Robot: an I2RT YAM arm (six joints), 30 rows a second.
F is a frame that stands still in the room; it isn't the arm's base.
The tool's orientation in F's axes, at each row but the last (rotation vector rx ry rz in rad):
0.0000 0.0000 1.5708
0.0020 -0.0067 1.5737
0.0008 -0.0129 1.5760
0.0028 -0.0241 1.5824
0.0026 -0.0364 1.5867
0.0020 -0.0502 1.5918
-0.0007 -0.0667 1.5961
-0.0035 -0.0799 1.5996
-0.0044 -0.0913 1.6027
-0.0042 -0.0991 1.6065
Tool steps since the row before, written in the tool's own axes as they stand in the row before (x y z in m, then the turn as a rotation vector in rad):
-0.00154 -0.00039 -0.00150 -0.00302 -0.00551 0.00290
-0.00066 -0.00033 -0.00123 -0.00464 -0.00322 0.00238
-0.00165 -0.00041 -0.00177 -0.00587 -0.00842 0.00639
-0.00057 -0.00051 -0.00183 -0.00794 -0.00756 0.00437
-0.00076 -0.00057 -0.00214 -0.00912 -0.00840 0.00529
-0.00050 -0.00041 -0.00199 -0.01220 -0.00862 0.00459
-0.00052 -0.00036 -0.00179 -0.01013 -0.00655 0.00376
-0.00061 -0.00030 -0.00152 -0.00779 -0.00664 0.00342
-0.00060 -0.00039 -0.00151 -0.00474 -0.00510 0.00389
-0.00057 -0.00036 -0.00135 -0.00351 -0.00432 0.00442
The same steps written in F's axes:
0.00039 -0.00154 -0.00150 0.00551 -0.00302 0.00290
0.00034 -0.00065 -0.00123 0.00323 -0.00464 0.00236
0.00043 -0.00163 -0.00178 0.00840 -0.00588 0.00640
0.00054 -0.00053 -0.00183 0.00759 -0.00793 0.00434
0.00063 -0.00070 -0.00215 0.00843 -0.00912 0.00524
0.00048 -0.00042 -0.00199 0.00874 -0.01216 0.00445
0.00045 -0.00043 -0.00179 0.00665 -0.01011 0.00362
0.00040 -0.00053 -0.00153 0.00669 -0.00776 0.00340
0.00050 -0.00050 -0.00151 0.00502 -0.00479 0.00393
0.00047 -0.00047 -0.00135 0.00416 -0.00362 0.00448

